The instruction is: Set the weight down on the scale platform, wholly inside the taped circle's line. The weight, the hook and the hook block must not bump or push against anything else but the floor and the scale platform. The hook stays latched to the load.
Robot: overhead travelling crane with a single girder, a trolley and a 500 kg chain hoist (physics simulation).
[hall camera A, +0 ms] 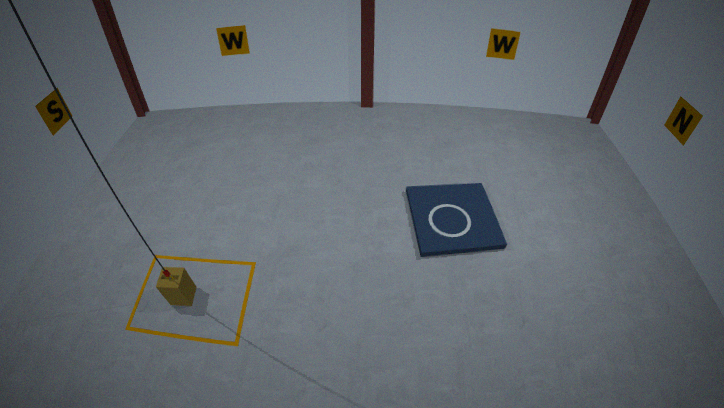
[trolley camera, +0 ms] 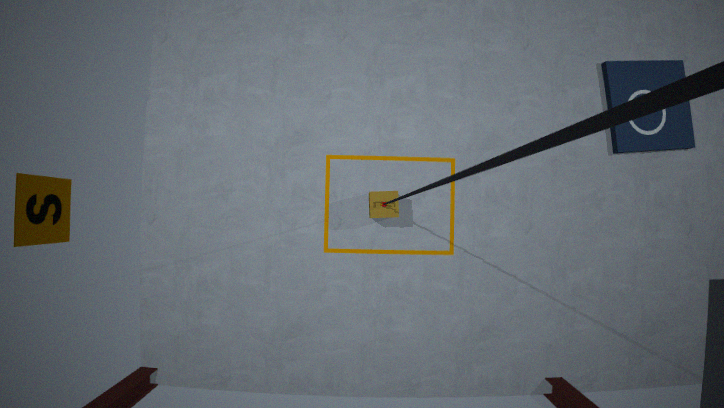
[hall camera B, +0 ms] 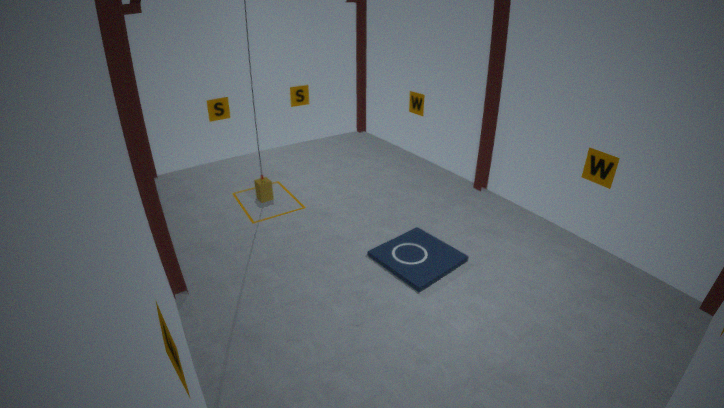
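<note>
The yellow block weight (hall camera A: pixel 175 291) (hall camera B: pixel 264 190) (trolley camera: pixel 377 212) hangs upright, low over the floor, inside the orange taped rectangle (hall camera A: pixel 245 304) (hall camera B: pixel 278 214) (trolley camera: pixel 389 251). Its shadow shows close by its lower edge; the exact gap is hard to tell. The small red hook block and hook, my gripper (hall camera A: pixel 166 273) (hall camera B: pixel 261 177) (trolley camera: pixel 384 204), are at the weight's top, latched to it; the hook's shape is too small to see. The blue scale platform (hall camera A: pixel 483 217) (hall camera B: pixel 440 258) (trolley camera: pixel 648 144) lies apart from the weight, with the white taped circle (hall camera A: pixel 450 235) (hall camera B: pixel 410 263) (trolley camera: pixel 648 133) on its top.
The dark cable (trolley camera: pixel 557 134) crosses in front of the platform in the trolley view. Red columns (hall camera A: pixel 367 50) (hall camera B: pixel 361 65) stand along the walls. Yellow signs with letters hang on the walls, such as an S sign (hall camera A: pixel 54 111) (trolley camera: pixel 42 209). Floor lies between the taped rectangle and the platform.
</note>
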